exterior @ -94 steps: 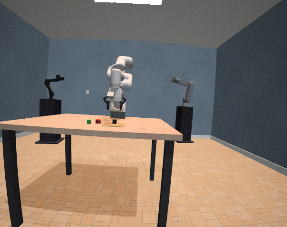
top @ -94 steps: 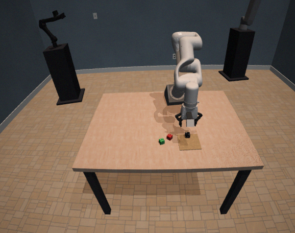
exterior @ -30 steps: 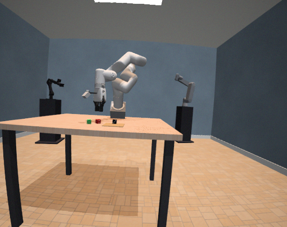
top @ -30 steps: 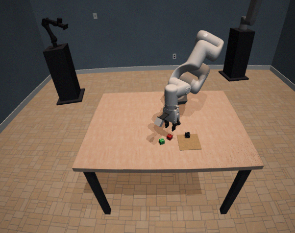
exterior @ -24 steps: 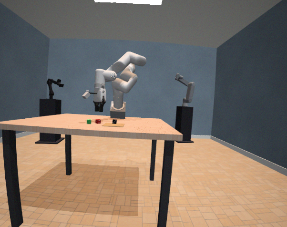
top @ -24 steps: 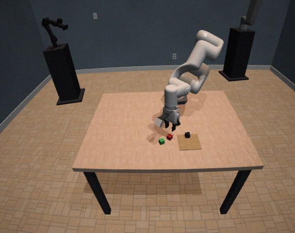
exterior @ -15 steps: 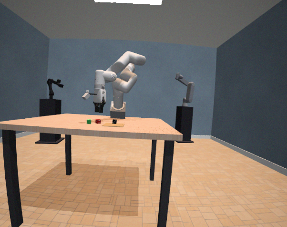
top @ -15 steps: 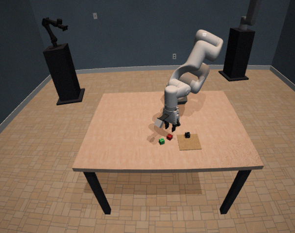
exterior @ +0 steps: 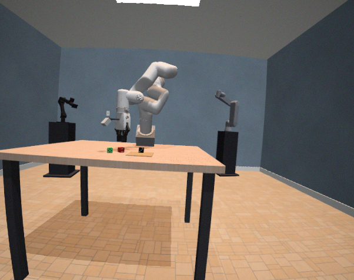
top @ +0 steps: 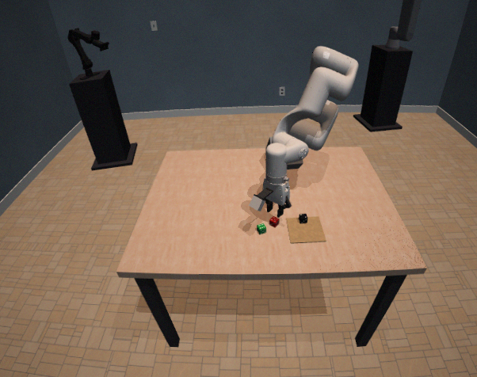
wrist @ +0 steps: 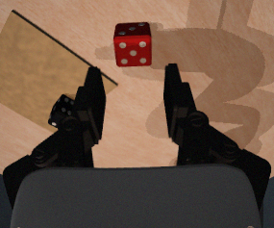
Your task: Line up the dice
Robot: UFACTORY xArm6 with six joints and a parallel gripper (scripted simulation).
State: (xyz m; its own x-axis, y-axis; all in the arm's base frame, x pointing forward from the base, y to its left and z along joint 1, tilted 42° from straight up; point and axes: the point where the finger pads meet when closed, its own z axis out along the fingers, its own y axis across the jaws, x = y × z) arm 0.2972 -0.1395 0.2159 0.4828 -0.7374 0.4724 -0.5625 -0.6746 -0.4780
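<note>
Now: the red die 7 cm below my hand. Also, from my hand: black die (1 cm ahead, 12 cm to the left, 6 cm below); green die (3 cm ahead, 6 cm to the right, 7 cm below); tan mat (6 cm ahead, 11 cm to the left, 8 cm below).
</note>
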